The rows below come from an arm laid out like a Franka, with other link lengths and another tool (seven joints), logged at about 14 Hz.
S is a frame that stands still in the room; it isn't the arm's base.
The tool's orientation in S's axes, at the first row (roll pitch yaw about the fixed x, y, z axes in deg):
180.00, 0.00, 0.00
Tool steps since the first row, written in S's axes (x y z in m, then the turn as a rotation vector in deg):
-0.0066, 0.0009, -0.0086, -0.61, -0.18, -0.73
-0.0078, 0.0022, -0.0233, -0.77, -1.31, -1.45
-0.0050, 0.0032, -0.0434, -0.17, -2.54, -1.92
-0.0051, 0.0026, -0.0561, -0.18, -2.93, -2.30
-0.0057, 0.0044, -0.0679, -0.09, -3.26, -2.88
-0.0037, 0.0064, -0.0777, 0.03, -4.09, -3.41
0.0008, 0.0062, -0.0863, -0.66, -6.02, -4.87
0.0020, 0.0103, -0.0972, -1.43, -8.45, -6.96
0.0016, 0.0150, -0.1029, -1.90, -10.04, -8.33
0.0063, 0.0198, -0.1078, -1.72, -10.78, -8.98
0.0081, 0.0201, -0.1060, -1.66, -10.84, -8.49
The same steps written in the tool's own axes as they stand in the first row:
-0.0066, -0.0009, 0.0086, -0.61, 0.18, 0.73
-0.0078, -0.0022, 0.0233, -0.77, 1.31, 1.45
-0.0050, -0.0032, 0.0434, -0.17, 2.54, 1.92
-0.0051, -0.0026, 0.0561, -0.18, 2.93, 2.30
-0.0057, -0.0044, 0.0679, -0.09, 3.26, 2.88
-0.0037, -0.0064, 0.0777, 0.03, 4.09, 3.41
0.0008, -0.0062, 0.0863, -0.66, 6.02, 4.87
0.0020, -0.0103, 0.0972, -1.43, 8.45, 6.96
0.0016, -0.0150, 0.1029, -1.90, 10.04, 8.33
0.0063, -0.0198, 0.1078, -1.72, 10.78, 8.98
0.0081, -0.0201, 0.1060, -1.66, 10.84, 8.49

